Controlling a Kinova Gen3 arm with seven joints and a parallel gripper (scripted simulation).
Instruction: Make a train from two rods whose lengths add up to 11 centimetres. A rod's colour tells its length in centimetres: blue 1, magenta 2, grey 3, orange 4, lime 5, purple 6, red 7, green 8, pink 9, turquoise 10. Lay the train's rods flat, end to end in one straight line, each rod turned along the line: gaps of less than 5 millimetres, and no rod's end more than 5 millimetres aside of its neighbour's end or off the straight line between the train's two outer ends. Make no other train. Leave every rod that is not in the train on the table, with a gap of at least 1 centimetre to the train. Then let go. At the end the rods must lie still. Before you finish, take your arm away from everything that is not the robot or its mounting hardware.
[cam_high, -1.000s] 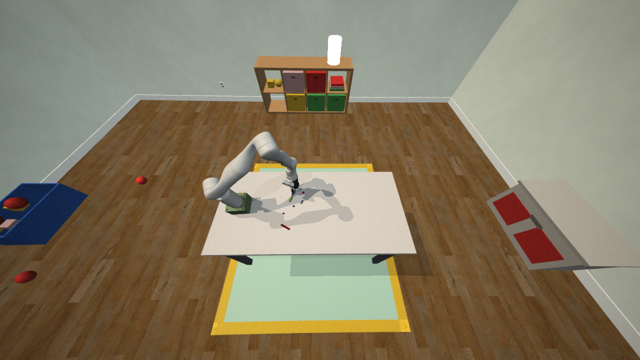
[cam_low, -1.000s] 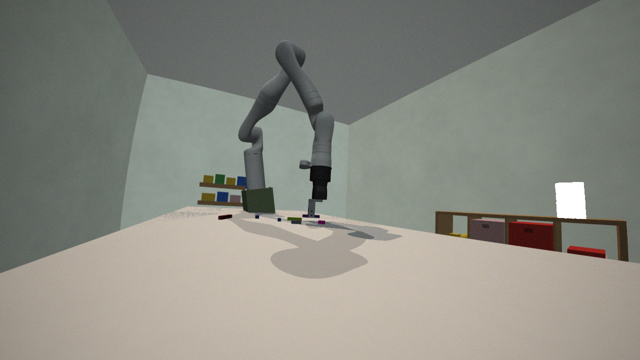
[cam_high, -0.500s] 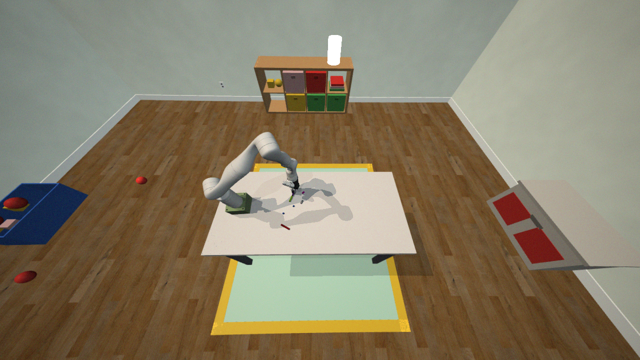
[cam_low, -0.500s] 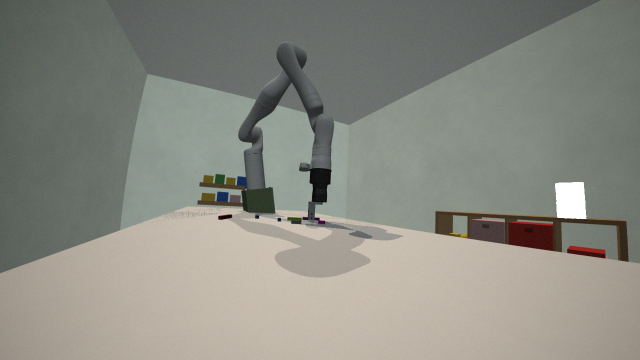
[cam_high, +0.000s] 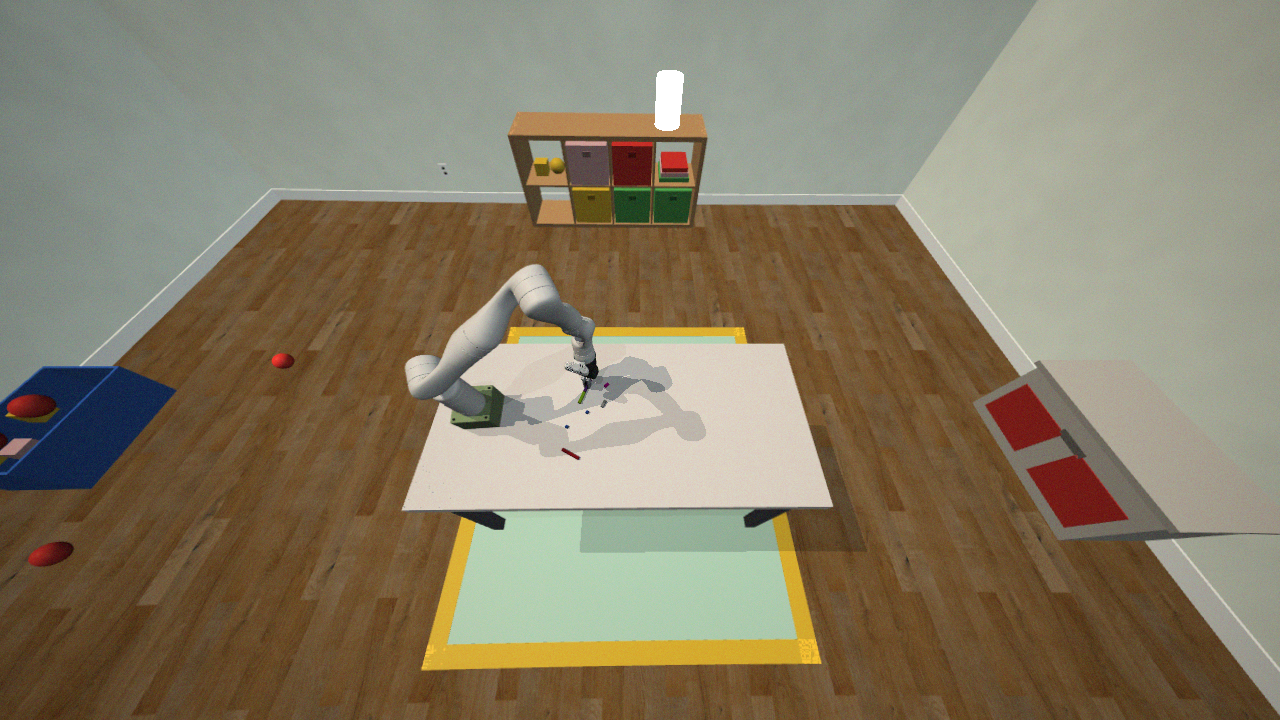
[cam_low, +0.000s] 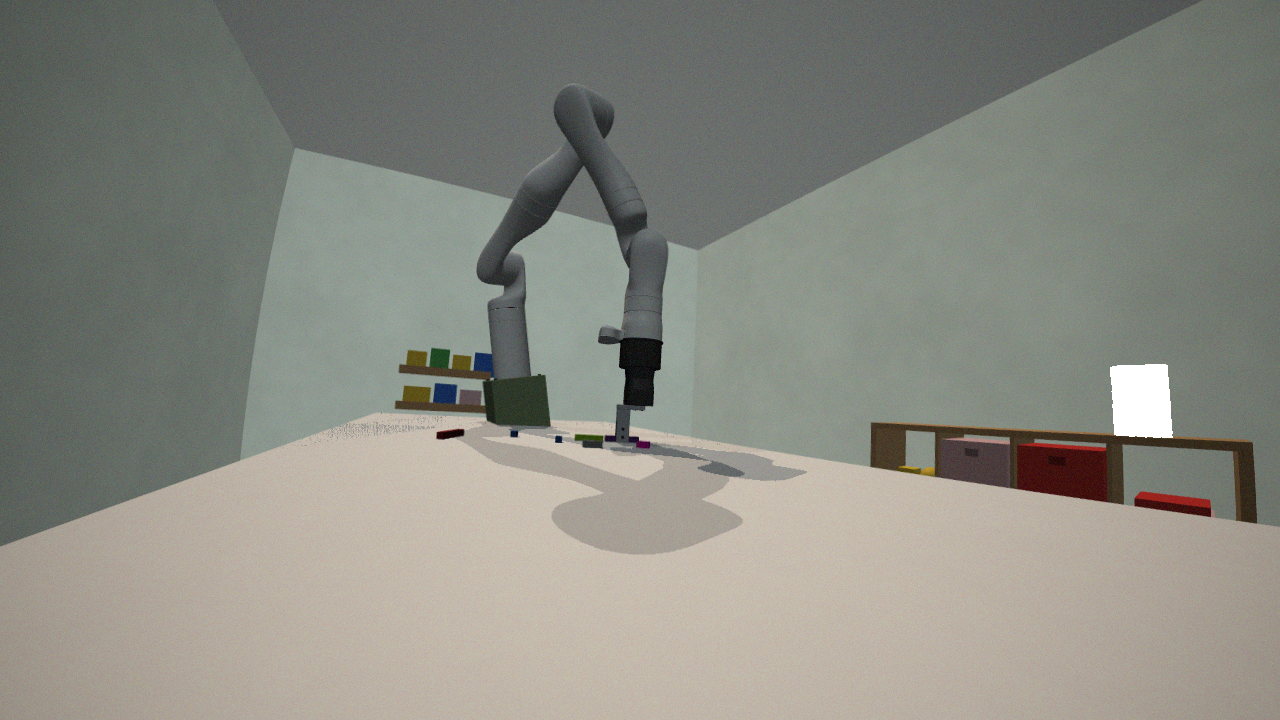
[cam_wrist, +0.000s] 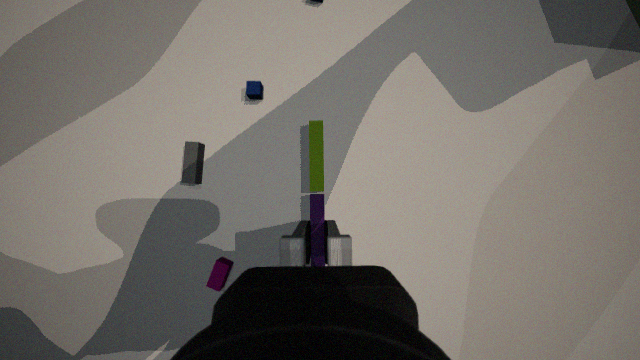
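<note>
Right now my hand is 10 mm above the purple rod. The rest, counted from my hand: magenta rod (80 mm ahead, 10 mm below); then lime rod (20 mm behind, 50 mm to the right, 10 mm below); then grey rod (70 mm ahead, 80 mm to the right, 10 mm below).
</note>
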